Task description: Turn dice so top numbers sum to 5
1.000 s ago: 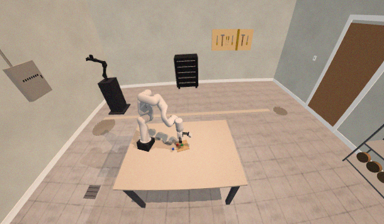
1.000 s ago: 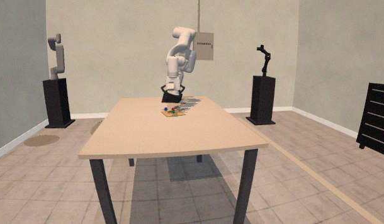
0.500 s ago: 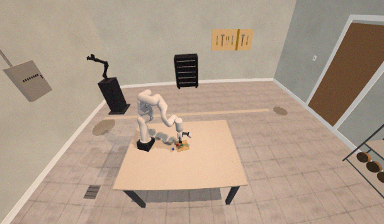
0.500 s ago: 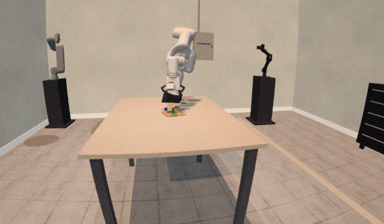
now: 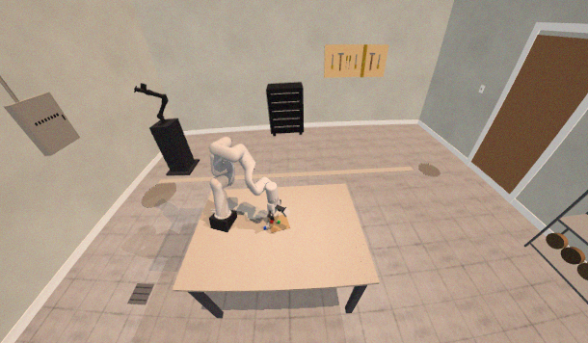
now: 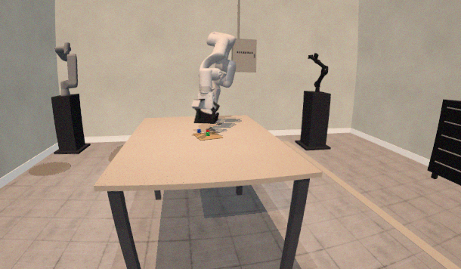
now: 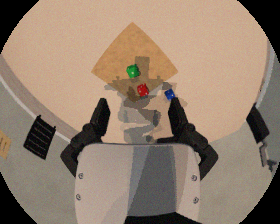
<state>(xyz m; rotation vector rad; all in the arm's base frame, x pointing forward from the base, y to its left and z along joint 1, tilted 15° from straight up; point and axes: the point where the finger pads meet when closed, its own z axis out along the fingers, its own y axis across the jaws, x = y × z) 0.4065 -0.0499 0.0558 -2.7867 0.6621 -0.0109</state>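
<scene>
Right now my hand is 80 mm past the blue die, 40 mm to the left of it and 100 mm above it. Also, from my hand: red die: 40 mm behind, 10 mm to the left, 100 mm below; then green die: 10 mm ahead, 10 mm to the left, 100 mm below; then brown mat: 10 mm ahead, 10 mm to the left, 110 mm below.
</scene>
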